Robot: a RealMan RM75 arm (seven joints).
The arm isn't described. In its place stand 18 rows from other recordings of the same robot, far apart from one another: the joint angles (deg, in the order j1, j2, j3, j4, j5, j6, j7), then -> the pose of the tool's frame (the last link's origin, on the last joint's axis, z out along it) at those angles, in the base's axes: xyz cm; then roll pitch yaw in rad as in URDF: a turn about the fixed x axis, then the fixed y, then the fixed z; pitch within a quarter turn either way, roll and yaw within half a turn.
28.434 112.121 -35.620 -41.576 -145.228 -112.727 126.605 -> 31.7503 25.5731 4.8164 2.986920 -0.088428 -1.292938
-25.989 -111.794 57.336 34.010 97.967 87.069 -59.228 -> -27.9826 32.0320 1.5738 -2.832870 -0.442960 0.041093
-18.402 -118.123 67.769 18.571 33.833 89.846 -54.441 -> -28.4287 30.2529 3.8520 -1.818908 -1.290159 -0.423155
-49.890 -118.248 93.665 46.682 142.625 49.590 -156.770 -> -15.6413 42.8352 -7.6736 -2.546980 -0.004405 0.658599
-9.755 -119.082 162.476 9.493 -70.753 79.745 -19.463 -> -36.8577 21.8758 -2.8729 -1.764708 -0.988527 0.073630
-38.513 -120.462 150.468 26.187 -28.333 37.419 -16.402 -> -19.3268 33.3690 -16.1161 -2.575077 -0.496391 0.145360
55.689 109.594 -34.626 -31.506 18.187 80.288 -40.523 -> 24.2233 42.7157 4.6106 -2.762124 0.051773 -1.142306
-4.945 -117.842 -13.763 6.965 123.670 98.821 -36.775 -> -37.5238 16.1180 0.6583 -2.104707 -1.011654 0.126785
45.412 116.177 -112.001 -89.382 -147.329 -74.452 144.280 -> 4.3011 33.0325 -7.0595 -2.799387 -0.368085 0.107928
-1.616 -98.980 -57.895 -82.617 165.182 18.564 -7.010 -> -21.7390 30.8393 2.6878 -2.093235 -0.579501 -0.003389
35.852 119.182 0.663 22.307 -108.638 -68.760 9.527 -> 21.1427 31.1663 -11.4881 -2.339476 0.847706 0.001190
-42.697 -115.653 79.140 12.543 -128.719 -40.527 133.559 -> -25.8962 42.6704 -4.2968 -2.360781 -0.460298 0.251302
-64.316 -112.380 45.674 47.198 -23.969 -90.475 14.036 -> -12.0627 45.0440 5.4779 -2.777098 -0.125985 1.220554
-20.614 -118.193 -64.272 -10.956 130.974 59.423 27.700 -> -38.2781 31.6029 1.8660 -1.486157 -0.255006 0.131379
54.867 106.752 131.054 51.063 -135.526 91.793 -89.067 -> 14.1097 44.0467 9.3583 -2.857442 -0.076826 0.009060
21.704 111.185 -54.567 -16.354 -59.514 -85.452 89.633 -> 31.3604 31.7967 5.6114 2.714850 1.171050 -1.425730
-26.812 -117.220 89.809 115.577 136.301 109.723 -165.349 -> -9.5161 25.8974 3.2122 -2.811771 0.207625 0.583098
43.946 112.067 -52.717 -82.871 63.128 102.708 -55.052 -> 8.2328 37.1605 11.4853 -2.915499 0.229461 -0.197567
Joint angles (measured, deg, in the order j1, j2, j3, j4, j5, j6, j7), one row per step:
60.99, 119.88, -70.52, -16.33, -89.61, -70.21, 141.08
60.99, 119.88, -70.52, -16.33, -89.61, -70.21, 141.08
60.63, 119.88, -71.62, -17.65, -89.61, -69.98, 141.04
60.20, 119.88, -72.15, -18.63, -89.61, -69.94, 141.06
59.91, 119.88, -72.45, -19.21, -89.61, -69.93, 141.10
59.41, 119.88, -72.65, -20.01, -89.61, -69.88, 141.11
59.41, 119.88, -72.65, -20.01, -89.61, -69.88, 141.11
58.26, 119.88, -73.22, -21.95, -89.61, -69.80, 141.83
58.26, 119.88, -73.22, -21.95, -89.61, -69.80, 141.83
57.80, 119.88, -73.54, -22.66, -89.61, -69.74, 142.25
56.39, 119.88, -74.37, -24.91, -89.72, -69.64, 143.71
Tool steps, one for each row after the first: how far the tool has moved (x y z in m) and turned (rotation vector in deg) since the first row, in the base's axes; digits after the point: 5 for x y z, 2 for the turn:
0.00000, 0.00000, 0.00000, 0.00, 0.00, 0.00
-0.00114, 0.00016, 0.00049, 0.42, -0.58, 1.21
-0.00136, 0.00015, 0.00135, 0.71, -0.74, 1.82
-0.00129, 0.00005, 0.00188, 0.87, -0.82, 2.11
-0.00070, 0.00022, 0.00299, 1.22, -0.78, 2.34
-0.00070, 0.00022, 0.00299, 1.22, -0.78, 2.34
0.00028, 0.00032, 0.00553, 1.70, -0.69, 2.40
0.00028, 0.00032, 0.00553, 1.70, -0.69, 2.40
0.00100, 0.00011, 0.00623, 1.78, -0.73, 2.28
0.00286, -0.00061, 0.00866, 1.95, -0.78, 1.83

